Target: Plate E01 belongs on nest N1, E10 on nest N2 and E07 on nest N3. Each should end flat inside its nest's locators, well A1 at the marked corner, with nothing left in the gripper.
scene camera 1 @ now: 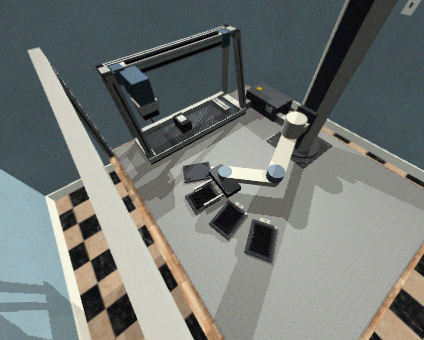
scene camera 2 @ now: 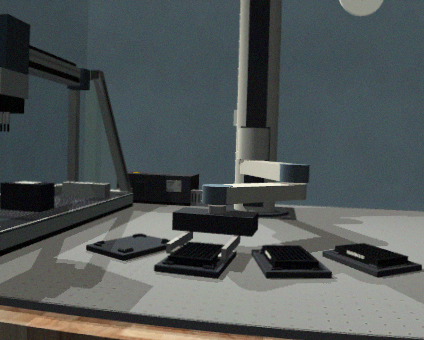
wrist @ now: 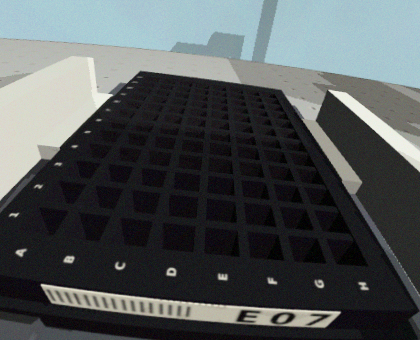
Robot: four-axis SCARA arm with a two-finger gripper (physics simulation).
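Seen in the pictures: gripper, fingertip midpoint: (scene camera 1: 199,197) (scene camera 2: 195,251) (wrist: 210,95); arm's base, origin of the base link: (scene camera 1: 297,144).
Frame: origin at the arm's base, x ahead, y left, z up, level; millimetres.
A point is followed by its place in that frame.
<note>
Plate E07 (scene camera 1: 204,199) @(x 736, y -43, z 33 mm) (scene camera 2: 198,255) @(x 768, y -56, z 39 mm) (wrist: 200,165) @(x 711, y -60, z 35 mm) is black, its label facing the wrist camera. It lies level at the dark nest (scene camera 2: 182,270) @(x 812, y -76, z 21 mm) beside the empty one; any small gap beneath it cannot be told. My gripper (scene camera 1: 200,195) @(x 755, y -65, z 43 mm) (scene camera 2: 196,251) @(x 755, y -65, z 43 mm) (wrist: 210,95) @(x 755, y -65, z 43 mm) is shut on E07, with a pale finger along each long side. The empty nest (scene camera 1: 197,172) @(x 663, y -217, z 24 mm) (scene camera 2: 127,246) @(x 690, y -226, z 25 mm) has raised corner locators. Another black plate (scene camera 1: 229,218) @(x 701, y 119, z 37 mm) (scene camera 2: 290,255) @(x 720, y 115, z 39 mm) sits on the middle nest, and a third (scene camera 1: 262,239) @(x 644, y 287, z 29 mm) (scene camera 2: 377,255) @(x 676, y 289, z 38 mm) on the end nest. Their labels and the nest numbers are unreadable.
A gantry frame (scene camera 1: 106,95) (scene camera 2: 112,130) @(x 98, y -517, z 292 mm) stands over a deck with a small black block (scene camera 1: 183,123) @(x 548, y -524, z 132 mm) (scene camera 2: 27,196) @(x 565, y -552, z 100 mm). A dark box (scene camera 1: 268,101) @(x -51, y -344, z 127 mm) (scene camera 2: 162,187) @(x -35, y -361, z 80 mm) stands near the arm's column (scene camera 1: 336,70) @(x 76, y 33, z 517 mm) (scene camera 2: 257,65) @(x 77, y -2, z 530 mm). A wooden edge (scene camera 1: 167,250) @(x 1020, y 49, z 0 mm) (scene camera 2: 100,322) @(x 1011, y -143, z 0 mm) borders the table.
</note>
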